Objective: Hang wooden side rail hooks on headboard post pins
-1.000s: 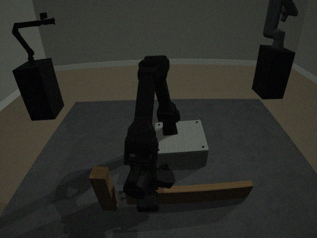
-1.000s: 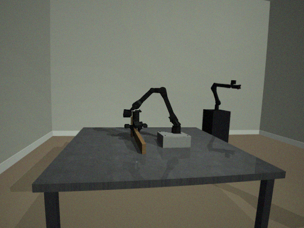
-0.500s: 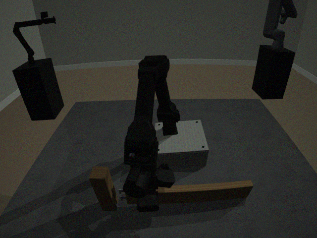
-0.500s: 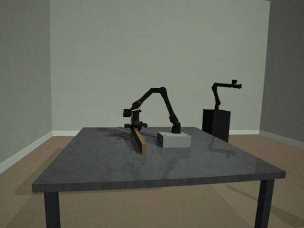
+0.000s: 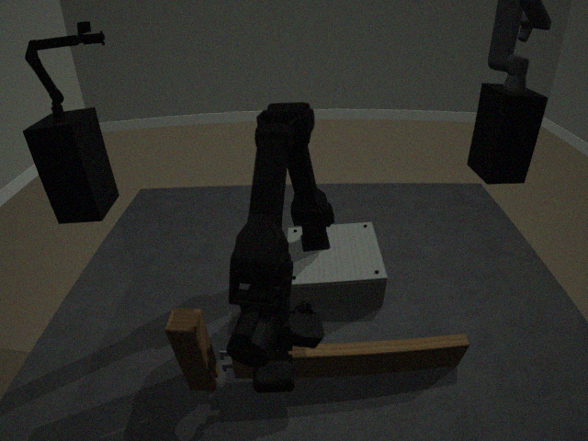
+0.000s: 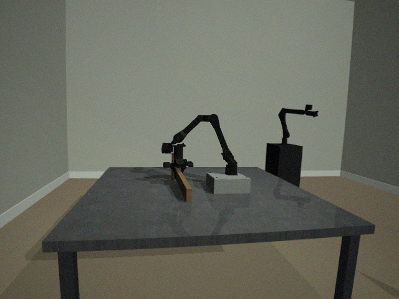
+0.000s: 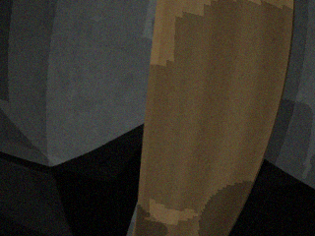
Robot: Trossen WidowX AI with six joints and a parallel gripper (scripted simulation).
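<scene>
My gripper tip is 14 cm to the left of the wooden headboard post and 4 cm below it.
</scene>
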